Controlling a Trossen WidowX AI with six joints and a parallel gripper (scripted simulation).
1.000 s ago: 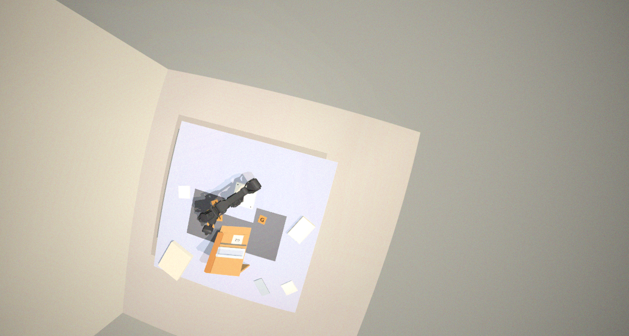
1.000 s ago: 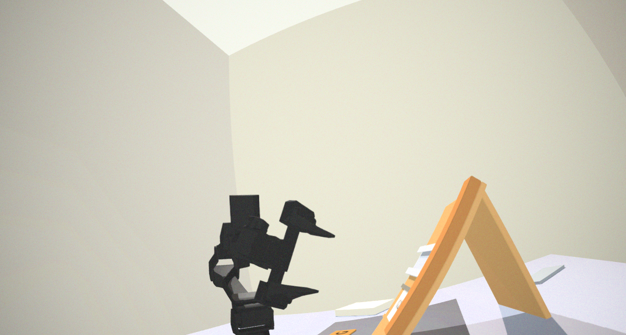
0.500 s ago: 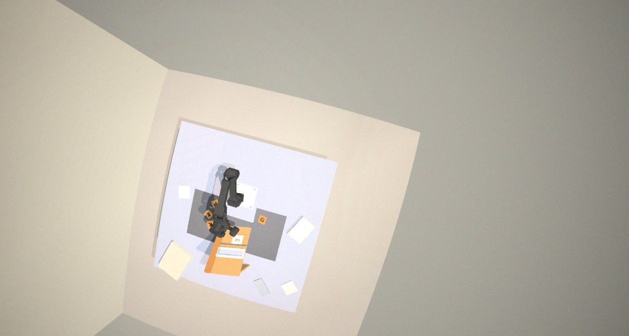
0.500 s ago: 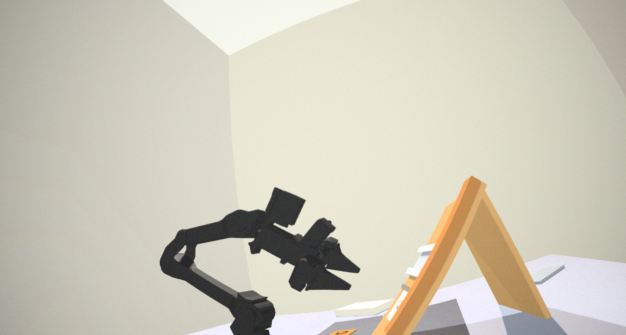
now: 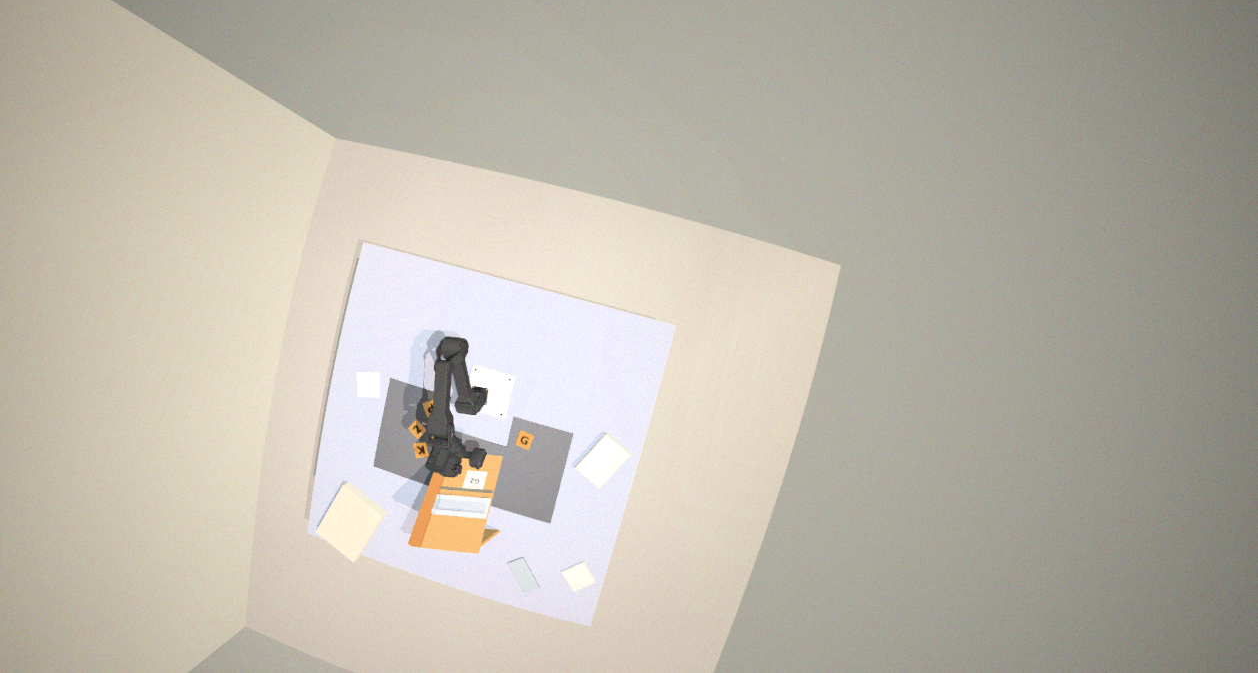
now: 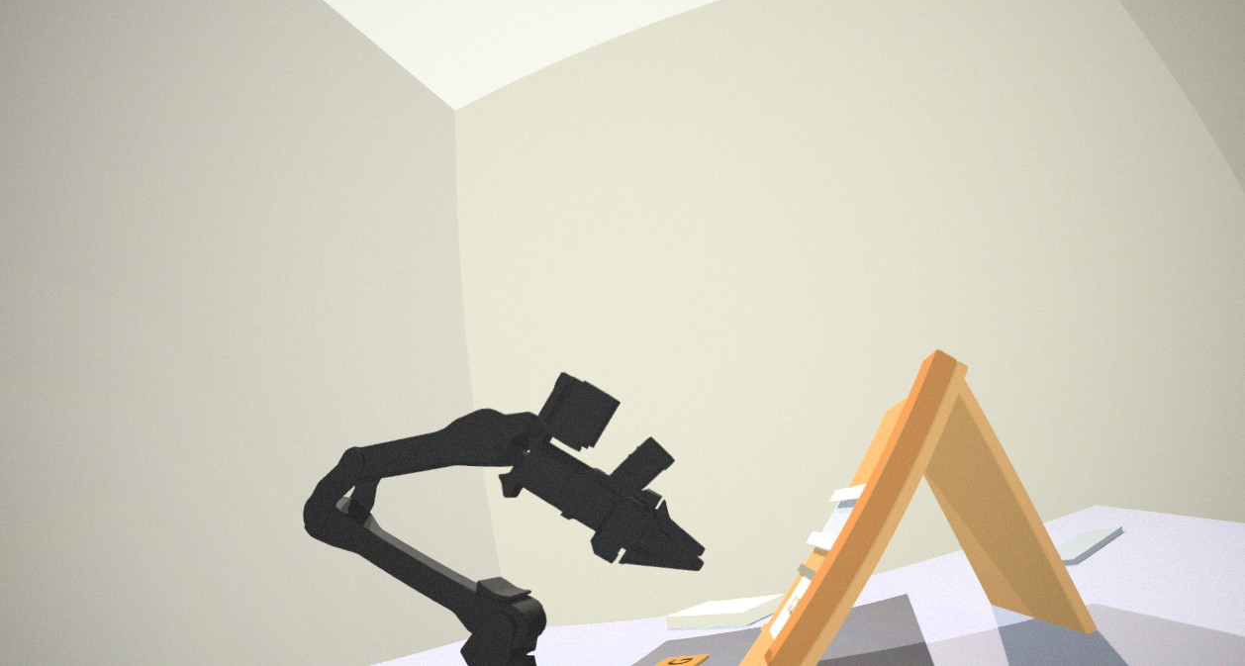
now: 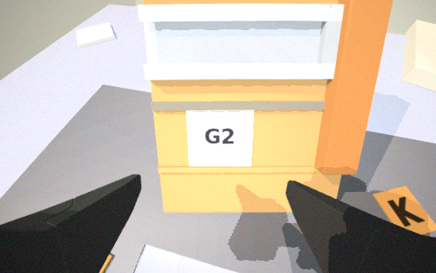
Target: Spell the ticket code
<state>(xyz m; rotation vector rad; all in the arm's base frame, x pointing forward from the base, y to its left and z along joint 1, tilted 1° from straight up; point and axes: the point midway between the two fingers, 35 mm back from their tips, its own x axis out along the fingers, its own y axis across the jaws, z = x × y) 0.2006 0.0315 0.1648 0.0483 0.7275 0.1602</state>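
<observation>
Right now my gripper tip is 80 mm short of the white ticket, 10 mm to the right of it and 70 mm above it. Round my gripper tip: grey slab: 490 mm ahead, 220 mm to the left, 150 mm below; grey mat: 20 mm behind, 50 mm to the right, 160 mm below.
</observation>
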